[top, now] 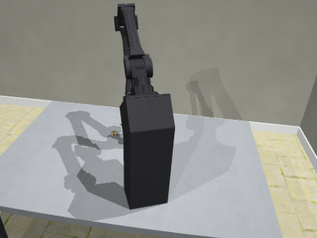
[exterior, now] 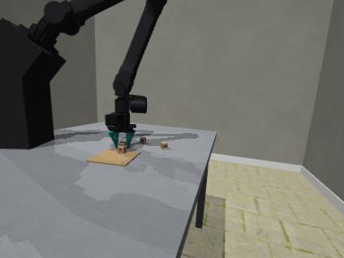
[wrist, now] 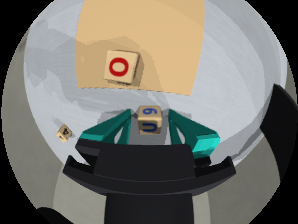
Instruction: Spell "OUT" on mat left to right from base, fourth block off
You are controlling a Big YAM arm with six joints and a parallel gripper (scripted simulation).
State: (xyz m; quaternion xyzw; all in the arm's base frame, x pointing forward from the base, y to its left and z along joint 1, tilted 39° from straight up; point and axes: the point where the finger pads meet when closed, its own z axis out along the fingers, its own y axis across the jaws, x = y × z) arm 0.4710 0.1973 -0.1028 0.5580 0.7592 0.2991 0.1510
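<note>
The tan mat is 9 cm to the right of my hand, 6 cm ahead of it and 1 cm below it.
</note>
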